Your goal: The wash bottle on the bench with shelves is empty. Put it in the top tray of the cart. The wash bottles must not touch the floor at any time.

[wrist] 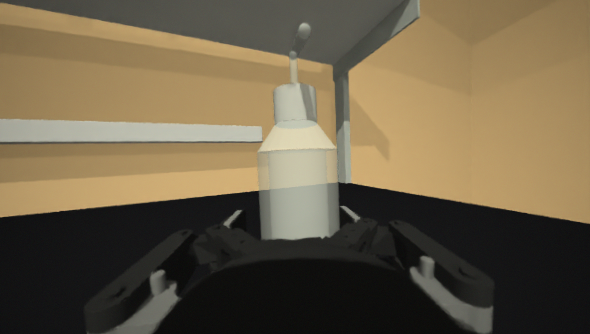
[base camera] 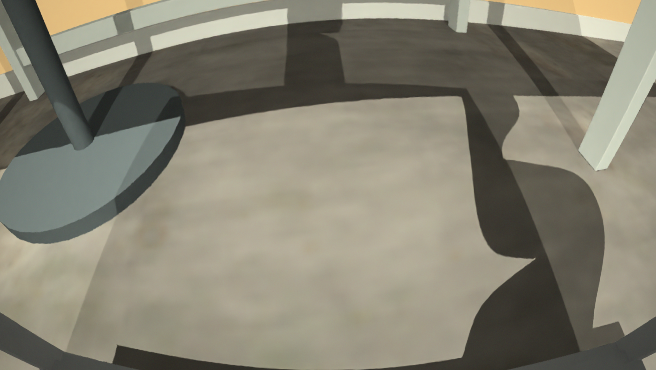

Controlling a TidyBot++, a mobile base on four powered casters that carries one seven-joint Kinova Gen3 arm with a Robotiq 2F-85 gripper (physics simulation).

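Places are measured from the arm's base along level axes (x ahead, y left, z up), in metres.
Where they show: gripper, fingertip midpoint: (wrist: 292,218).
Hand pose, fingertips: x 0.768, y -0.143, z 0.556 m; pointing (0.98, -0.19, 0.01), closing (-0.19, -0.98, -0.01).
After its pixels a point has its place.
A wash bottle (wrist: 299,170) @[x 0.711, y -0.138, z 0.605 m] with a pale translucent body, a grey cap and a thin bent spout stands upright on the black bench top (wrist: 540,260) @[x 0.701, y -0.343, z 0.517 m] in the wrist view. My gripper (wrist: 292,218) @[x 0.768, y -0.143, z 0.556 m] is open. The bottle is centred between the two fingers, with space showing on both sides of it. The bottle's foot is hidden behind the gripper's body. The cart does not show in either view.
A grey shelf (wrist: 210,25) hangs over the bottle, with a post (wrist: 343,130) @[x 1.158, y -0.420, z 0.707 m] behind it at the right. In the base view a round stool base (base camera: 90,185) stands at the left and a pale bench leg (base camera: 615,95) @[x 0.505, y -0.474, z -0.254 m] at the right.
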